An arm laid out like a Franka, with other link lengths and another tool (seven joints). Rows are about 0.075 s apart.
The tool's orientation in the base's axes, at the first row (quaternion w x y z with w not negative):
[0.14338 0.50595 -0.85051 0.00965]
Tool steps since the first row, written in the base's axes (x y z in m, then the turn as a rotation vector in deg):
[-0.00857 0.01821 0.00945 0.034 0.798 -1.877]
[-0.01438 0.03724 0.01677 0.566 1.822 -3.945]
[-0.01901 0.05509 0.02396 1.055 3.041 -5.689]
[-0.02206 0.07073 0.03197 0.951 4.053 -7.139]
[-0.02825 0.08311 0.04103 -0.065 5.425 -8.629]
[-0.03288 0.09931 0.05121 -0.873 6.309 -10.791]
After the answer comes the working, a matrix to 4 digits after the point.
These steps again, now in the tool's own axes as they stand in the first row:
[-0.00939 0.01750 -0.00999 -1.176 0.118 1.663]
[-0.02127 0.03274 -0.01872 -2.817 -0.107 3.355]
[-0.03269 0.04637 -0.02742 -4.523 -0.159 4.716]
[-0.04271 0.05767 -0.03691 -5.713 0.238 5.967]
[-0.04826 0.07022 -0.04614 -6.814 1.592 7.412]
[-0.05751 0.08343 -0.05744 -7.759 2.443 9.531]

The tool's axes in the first row as the columns of a matrix, in the base's axes (rounded; the answer above uses it unrounded):
[-0.4469 -0.8634 -0.2341]
[-0.8579 0.4878 -0.1615]
[0.2537 0.1287 -0.9587]

